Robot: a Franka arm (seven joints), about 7 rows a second.
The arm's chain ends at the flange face. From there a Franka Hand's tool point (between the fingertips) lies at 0.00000 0.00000 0.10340 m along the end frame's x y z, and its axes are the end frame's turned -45 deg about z.
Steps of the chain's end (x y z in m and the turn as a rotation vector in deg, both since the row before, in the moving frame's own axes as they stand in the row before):
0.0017 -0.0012 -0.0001 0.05 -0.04 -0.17
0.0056 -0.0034 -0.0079 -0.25 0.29 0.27
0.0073 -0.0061 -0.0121 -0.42 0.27 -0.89
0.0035 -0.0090 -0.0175 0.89 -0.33 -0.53
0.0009 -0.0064 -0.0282 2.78 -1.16 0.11
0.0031 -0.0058 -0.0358 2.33 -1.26 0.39
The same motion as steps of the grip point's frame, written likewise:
0.0021 0.0002 -0.0001 0.06 0.01 -0.17
0.0064 0.0022 -0.0079 -0.38 0.03 0.27
0.0093 0.0017 -0.0121 -0.49 -0.11 -0.89
0.0095 -0.0054 -0.0175 0.86 0.40 -0.53
0.0072 -0.0089 -0.0283 2.79 1.15 0.11
0.0077 -0.0065 -0.0359 2.54 0.76 0.39

